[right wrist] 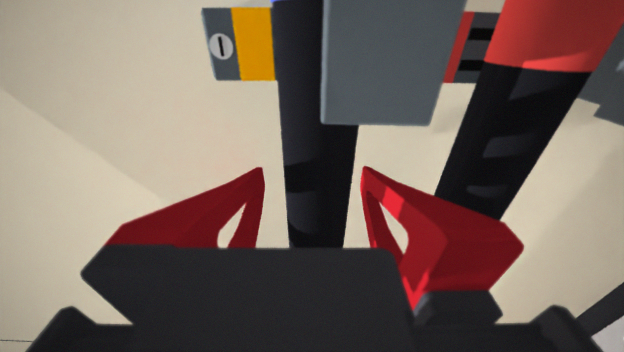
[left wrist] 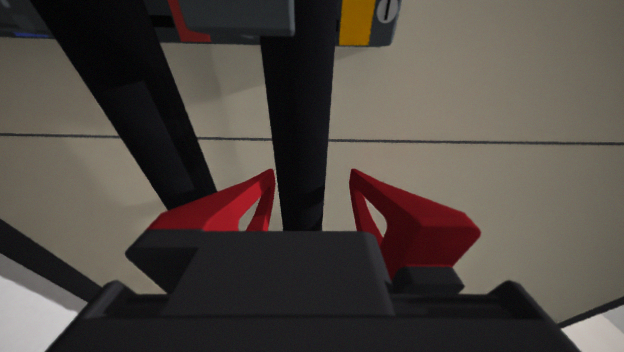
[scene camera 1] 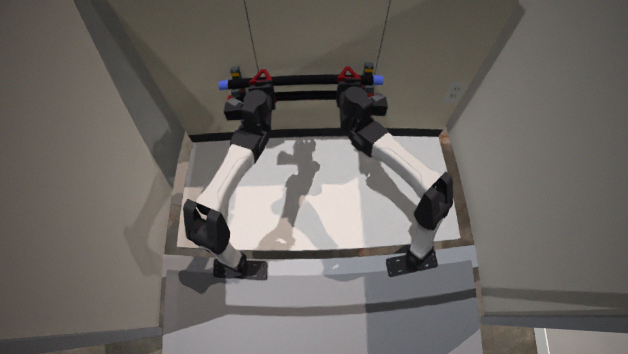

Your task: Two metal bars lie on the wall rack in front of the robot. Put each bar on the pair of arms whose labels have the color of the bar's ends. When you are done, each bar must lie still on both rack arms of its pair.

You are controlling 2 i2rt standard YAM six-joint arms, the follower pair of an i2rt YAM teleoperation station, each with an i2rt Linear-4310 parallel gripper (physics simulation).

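Pixels of known places: left gripper, between the fingertips: [left wrist: 312, 176] [scene camera 1: 264, 76]; right gripper, between the fingertips: [right wrist: 312, 176] [scene camera 1: 346, 73]; left arm's base, origin of its link: [scene camera 1: 240, 269]; right arm's base, origin of its link: [scene camera 1: 412, 263].
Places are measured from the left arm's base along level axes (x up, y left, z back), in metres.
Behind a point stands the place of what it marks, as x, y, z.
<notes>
The blue-ended bar [scene camera 1: 305, 79] @(0.396, -0.244, -0.497) [left wrist: 305, 100] @(0.388, -0.059, -0.489) [right wrist: 320, 155] @(0.385, -0.407, -0.495) lies at the upper rack arms, beside the yellow labels [left wrist: 356, 22] [right wrist: 253, 45]. The red-ended bar [scene camera 1: 306, 95] @(0.321, -0.245, -0.499) [left wrist: 145, 115] @(0.318, -0.067, -0.493) [right wrist: 520, 115] @(0.318, -0.420, -0.500) lies lower; its red end shows in the right wrist view, past a red label [right wrist: 457, 50] @(0.330, -0.437, -0.527). My left gripper [scene camera 1: 261, 78] @(0.392, -0.118, -0.523) [left wrist: 312, 176] @(0.392, -0.118, -0.523) is open, its fingers on either side of the blue-ended bar with gaps. My right gripper [scene camera 1: 349, 76] @(0.387, -0.371, -0.535) [right wrist: 312, 176] @(0.387, -0.371, -0.535) is open around the same bar, also with gaps. The grippers hide parts of both bars in the scene view.
Grey rack arms [left wrist: 240, 15] [right wrist: 385, 60] @(0.374, -0.439, -0.476) stick out close ahead of the fingers. Part of a blue label [left wrist: 31, 35] @(0.260, -0.039, -0.519) shows low on the rack in the left wrist view. Side walls [scene camera 1: 65, 175] @(0.548, 0.327, -0.113) [scene camera 1: 550, 175] @(0.470, -0.908, -0.140) flank the arms, and a white table [scene camera 1: 330, 210] @(0.012, -0.326, -0.224) lies below.
</notes>
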